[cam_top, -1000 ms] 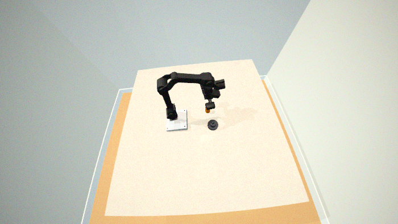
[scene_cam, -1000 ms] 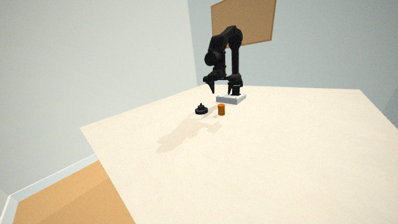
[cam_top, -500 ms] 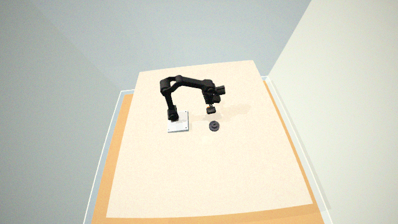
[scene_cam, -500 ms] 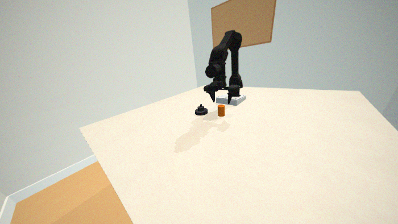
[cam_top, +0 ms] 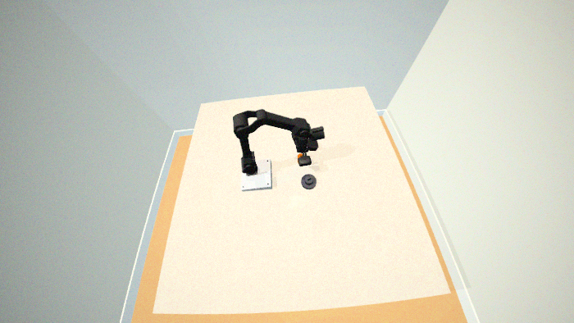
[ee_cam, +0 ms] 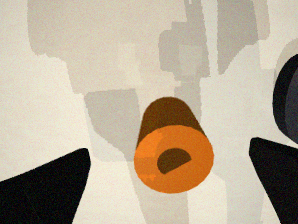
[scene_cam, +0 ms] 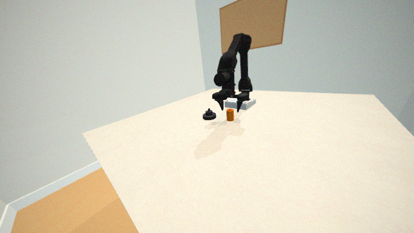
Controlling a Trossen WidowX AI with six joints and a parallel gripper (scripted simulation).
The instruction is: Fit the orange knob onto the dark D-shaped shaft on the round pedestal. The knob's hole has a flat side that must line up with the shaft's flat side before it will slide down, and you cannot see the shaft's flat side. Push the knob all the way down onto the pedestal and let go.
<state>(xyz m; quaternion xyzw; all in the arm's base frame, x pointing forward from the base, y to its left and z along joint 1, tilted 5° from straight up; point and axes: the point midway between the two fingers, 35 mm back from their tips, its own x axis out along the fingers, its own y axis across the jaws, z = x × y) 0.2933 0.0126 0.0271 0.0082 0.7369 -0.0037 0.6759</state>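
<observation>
The orange knob is 20 mm below my gripper tip. The rest, counted from my gripper tip: dark round pedestal 10 mm ahead, 130 mm to the right, 20 mm below.
</observation>
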